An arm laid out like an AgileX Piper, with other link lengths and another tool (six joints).
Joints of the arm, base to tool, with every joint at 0 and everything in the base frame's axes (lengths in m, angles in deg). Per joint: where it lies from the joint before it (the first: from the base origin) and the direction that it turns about. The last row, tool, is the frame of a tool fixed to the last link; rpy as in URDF.
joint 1: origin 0 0 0.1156 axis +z
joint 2: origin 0 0 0 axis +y
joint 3: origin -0.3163 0 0.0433 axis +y
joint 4: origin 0.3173 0 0.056 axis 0.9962 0 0.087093
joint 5: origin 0 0 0 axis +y
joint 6: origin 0.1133 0 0.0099 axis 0.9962 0 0.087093
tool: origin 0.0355 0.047 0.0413 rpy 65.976 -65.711 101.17
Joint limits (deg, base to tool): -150..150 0..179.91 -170..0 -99.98..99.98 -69.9..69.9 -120..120
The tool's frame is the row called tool.
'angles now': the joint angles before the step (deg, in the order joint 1, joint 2, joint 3, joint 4, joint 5, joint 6). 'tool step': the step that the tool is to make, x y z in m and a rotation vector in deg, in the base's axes. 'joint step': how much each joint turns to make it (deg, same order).
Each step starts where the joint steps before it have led.
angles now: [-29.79, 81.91, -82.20, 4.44, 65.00, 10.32]
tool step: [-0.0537, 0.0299, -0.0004, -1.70, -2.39, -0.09]
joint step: [-0.01, -12.04, 11.83, -0.22, -2.71, -0.17]
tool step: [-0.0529, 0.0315, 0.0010, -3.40, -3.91, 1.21]
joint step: [0.02, -12.57, 10.20, -0.03, -2.61, -1.71]
